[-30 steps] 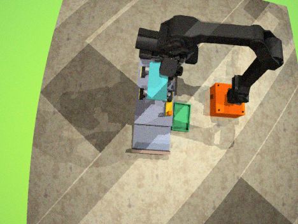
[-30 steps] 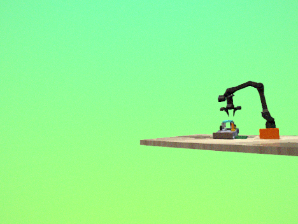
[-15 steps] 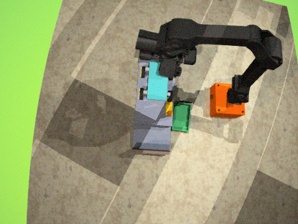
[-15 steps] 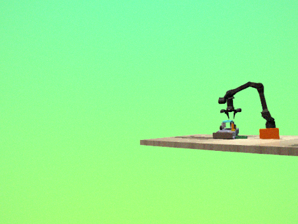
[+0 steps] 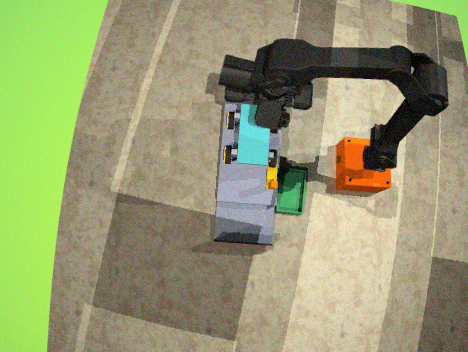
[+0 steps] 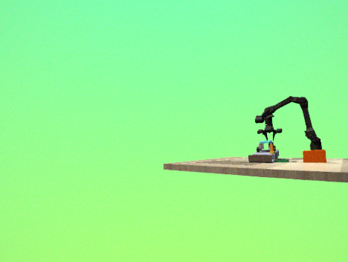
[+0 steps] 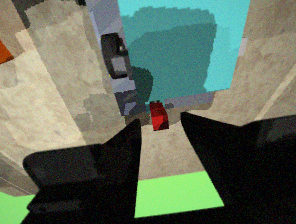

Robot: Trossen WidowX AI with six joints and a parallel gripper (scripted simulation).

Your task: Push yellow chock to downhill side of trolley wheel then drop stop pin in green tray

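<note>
Right now my gripper tip is 3 cm above the red-headed stop pin and 1 cm to the left of it. Also, from my gripper tip: cyan trolley: 9 cm to the left, 5 cm below, 1 cm ahead; yellow chock: 17 cm to the left, 8 cm below, 6 cm behind; grey ramp: 11 cm below, 10 cm to the left, 1 cm ahead.
</note>
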